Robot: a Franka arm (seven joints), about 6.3 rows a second.
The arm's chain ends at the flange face. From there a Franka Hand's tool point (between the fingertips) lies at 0.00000 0.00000 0.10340 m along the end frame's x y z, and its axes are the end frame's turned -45 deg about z.
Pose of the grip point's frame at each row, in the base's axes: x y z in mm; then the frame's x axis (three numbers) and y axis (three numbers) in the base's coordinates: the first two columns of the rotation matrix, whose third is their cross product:
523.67, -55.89, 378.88, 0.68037, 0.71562, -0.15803, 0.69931, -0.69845, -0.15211
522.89, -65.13, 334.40, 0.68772, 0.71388, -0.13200, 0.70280, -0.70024, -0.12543
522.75, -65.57, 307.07, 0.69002, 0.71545, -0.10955, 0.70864, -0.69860, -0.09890
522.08, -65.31, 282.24, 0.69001, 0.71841, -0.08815, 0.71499, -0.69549, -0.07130
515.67, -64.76, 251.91, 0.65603, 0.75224, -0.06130, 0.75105, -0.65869, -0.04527
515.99, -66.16, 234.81, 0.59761, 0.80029, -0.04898, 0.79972, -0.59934, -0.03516
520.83, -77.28, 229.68, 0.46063, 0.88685, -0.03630, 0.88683, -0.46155, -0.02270
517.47, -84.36, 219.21, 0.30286, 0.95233, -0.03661, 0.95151, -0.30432, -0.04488
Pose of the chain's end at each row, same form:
546.34, -55.16, 479.76, 0.97558, 0.01214, -0.21930, 0.01339, -0.99990, 0.00419
541.71, -64.46, 436.07, 0.98325, 0.00964, -0.18203, 0.01066, -0.99993, 0.00465
537.98, -64.60, 409.34, 0.98900, 0.01191, -0.14740, 0.01317, -0.99988, 0.00753
533.72, -63.88, 384.97, 0.99349, 0.01621, -0.11275, 0.01766, -0.99978, 0.01191
523.37, -63.07, 355.01, 0.99496, 0.06615, -0.07536, 0.06719, -0.99768, 0.01133
521.93, -64.28, 338.02, 0.98806, 0.14209, -0.05950, 0.14291, -0.98969, 0.00977
524.64, -75.03, 332.99, 0.95280, 0.30073, -0.04172, 0.30137, -0.95346, 0.00962
523.04, -82.16, 322.44, 0.88697, 0.45821, -0.05762, 0.45866, -0.88859, -0.00585

